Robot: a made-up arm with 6 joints.
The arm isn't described. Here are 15 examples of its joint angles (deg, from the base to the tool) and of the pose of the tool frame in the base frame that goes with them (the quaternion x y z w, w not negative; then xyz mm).
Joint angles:
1: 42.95 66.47 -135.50 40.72 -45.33 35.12
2: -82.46 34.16 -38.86 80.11 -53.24 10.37
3: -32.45 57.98 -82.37 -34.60 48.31 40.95
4: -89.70 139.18 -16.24 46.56 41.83 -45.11
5: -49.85 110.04 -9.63 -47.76 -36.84 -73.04
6: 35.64 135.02 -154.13 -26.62 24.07 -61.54
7: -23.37 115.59 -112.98 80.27 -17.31 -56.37
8: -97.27 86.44 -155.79 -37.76 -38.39 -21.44
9: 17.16 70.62 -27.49 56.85 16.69 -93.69
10: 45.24 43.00 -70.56 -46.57 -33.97 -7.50
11: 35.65 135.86 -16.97 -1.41 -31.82 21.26
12: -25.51 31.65 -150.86 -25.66 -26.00 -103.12
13: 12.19 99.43 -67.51 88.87 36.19 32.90
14: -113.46 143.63 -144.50 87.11 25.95 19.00
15: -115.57 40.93 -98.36 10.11 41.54 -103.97
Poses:
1: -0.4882 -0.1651 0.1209 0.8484 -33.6 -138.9 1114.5
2: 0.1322 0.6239 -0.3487 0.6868 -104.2 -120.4 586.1
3: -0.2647 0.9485 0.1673 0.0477 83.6 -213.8 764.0
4: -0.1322 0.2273 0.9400 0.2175 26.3 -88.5 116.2
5: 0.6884 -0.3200 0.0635 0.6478 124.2 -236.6 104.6
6: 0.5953 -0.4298 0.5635 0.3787 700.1 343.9 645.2
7: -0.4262 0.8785 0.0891 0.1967 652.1 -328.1 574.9
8: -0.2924 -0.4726 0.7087 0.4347 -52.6 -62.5 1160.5
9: 0.8244 -0.3303 -0.0163 0.4594 184.5 50.7 282.6
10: -0.6863 0.3339 -0.5887 0.2662 34.8 5.3 880.5
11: 0.5870 -0.4178 -0.4349 0.5401 178.8 71.4 -7.4
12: 0.6894 0.5079 -0.5156 0.0300 -723.8 235.6 830.7
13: -0.2780 0.2435 0.9015 0.2253 469.6 192.5 438.9
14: -0.0754 0.6153 0.0226 0.7844 -279.1 -840.9 472.1
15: -0.2728 -0.6074 -0.0281 0.7456 -68.3 47.7 884.8
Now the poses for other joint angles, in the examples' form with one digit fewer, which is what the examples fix.
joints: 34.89 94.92 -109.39 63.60 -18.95 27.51
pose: -0.636 0.220 0.508 0.538 446 268 828
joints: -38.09 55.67 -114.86 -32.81 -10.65 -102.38
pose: -0.381 -0.511 0.547 0.543 -137 -36 1083
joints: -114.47 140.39 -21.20 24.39 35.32 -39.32
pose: -0.135 0.291 0.911 0.258 -68 -95 78
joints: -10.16 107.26 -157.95 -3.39 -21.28 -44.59
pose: -0.275 0.731 -0.615 0.108 388 -168 1056
